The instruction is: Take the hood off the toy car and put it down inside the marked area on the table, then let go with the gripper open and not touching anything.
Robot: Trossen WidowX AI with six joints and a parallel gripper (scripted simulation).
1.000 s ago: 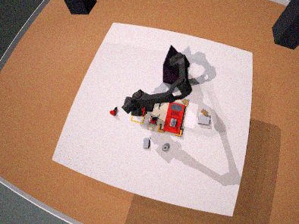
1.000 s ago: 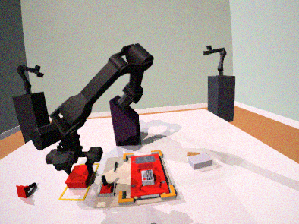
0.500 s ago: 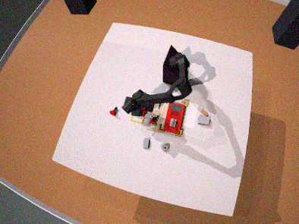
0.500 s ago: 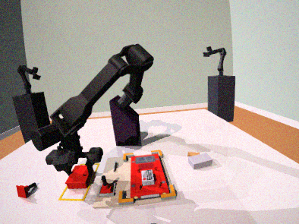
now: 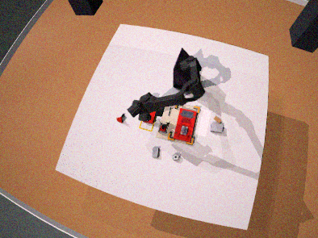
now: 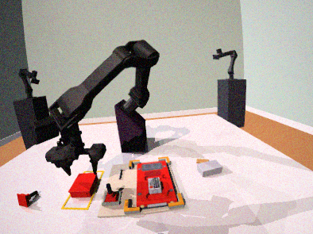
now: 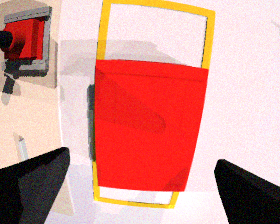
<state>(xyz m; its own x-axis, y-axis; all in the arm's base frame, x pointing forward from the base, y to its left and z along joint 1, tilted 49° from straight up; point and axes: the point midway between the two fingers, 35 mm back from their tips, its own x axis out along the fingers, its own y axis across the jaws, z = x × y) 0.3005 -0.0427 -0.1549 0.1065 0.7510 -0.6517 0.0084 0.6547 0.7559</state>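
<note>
The red hood is 10 mm ahead of my gripper tip and 30 mm below it. Also, from my gripper tip: grey ring (230 mm ahead, 220 mm to the left, 40 mm below).
</note>
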